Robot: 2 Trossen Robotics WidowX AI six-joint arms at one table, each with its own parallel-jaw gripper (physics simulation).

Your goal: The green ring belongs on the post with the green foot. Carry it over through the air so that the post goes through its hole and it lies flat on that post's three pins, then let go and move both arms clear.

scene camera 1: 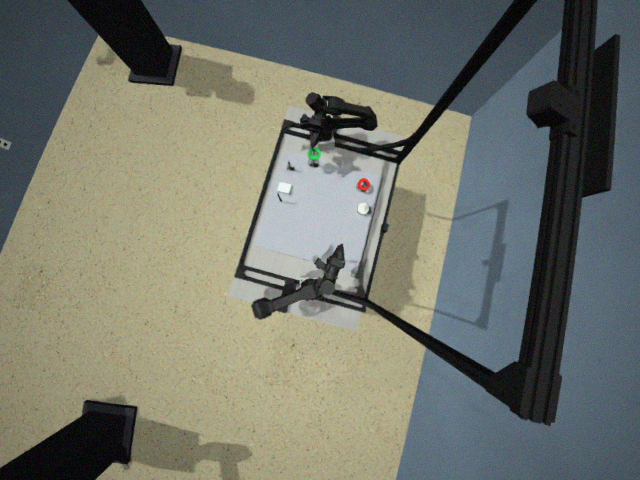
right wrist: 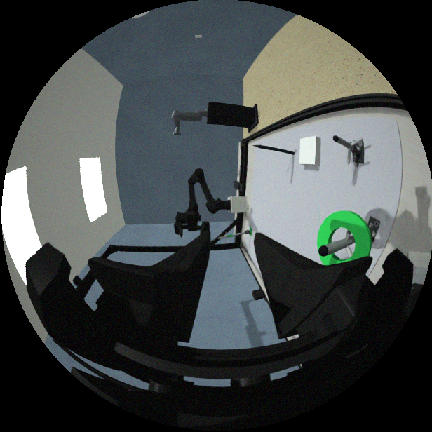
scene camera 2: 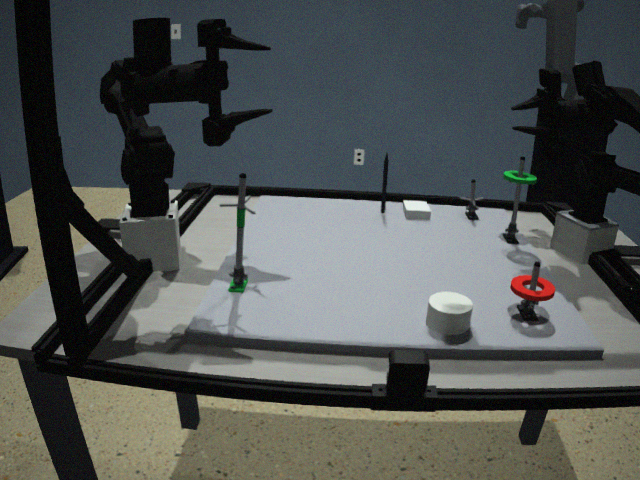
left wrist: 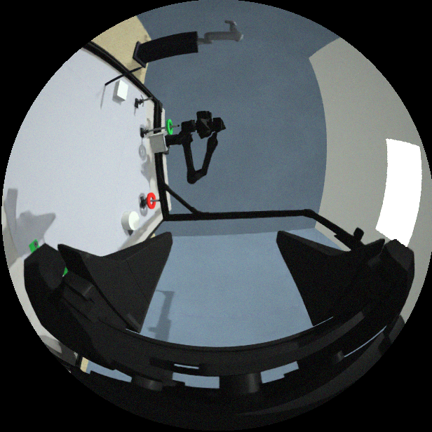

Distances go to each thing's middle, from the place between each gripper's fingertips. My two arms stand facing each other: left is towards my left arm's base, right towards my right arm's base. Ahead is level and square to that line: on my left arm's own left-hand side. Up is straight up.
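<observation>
Counted from my left hand: green-footed post [scene camera 2: 238, 268], 220 mm below, 20 mm behind, 40 mm to the left; green ring [right wrist: 350, 220], 190 mm below, 170 mm ahead of it, 500 mm to the right; red ring [scene camera 2: 517, 283], 280 mm below, 130 mm behind, 390 mm to the right. Going by their middles, of the things named here, green-footed post nearest to my left hand.
My right hand: 12 cm above the green ring, 3 cm to the left of it, 1 cm past it. Counted from my right hand: red ring, 21 cm below, 31 cm behind, 8 cm to the left; green-footed post, 15 cm below, 20 cm behind, 52 cm to the left.
</observation>
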